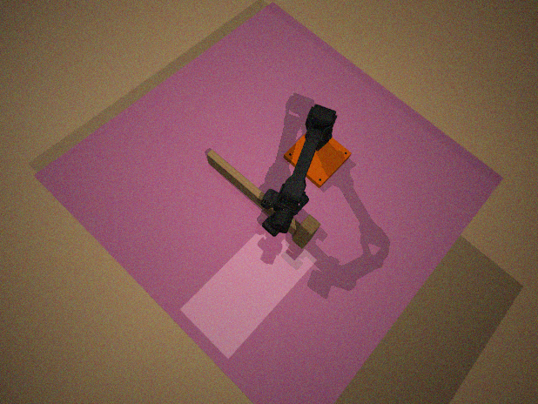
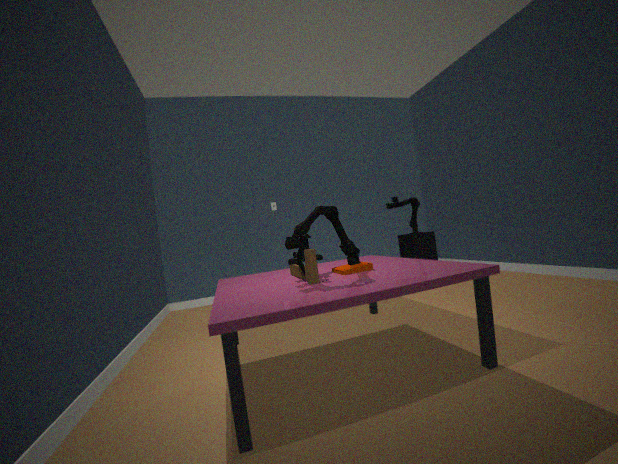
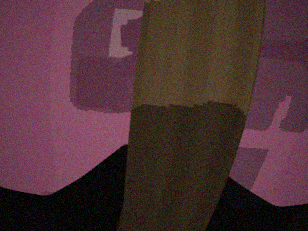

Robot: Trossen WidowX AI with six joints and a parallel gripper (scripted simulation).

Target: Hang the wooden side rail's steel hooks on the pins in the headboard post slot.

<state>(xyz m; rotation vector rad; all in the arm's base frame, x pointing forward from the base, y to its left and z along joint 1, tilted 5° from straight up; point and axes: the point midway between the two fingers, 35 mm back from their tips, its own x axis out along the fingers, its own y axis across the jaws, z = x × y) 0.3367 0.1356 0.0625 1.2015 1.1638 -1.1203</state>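
My gripper tip is now 90 mm to the right of the headboard post, 50 mm below it and 10 mm past it.
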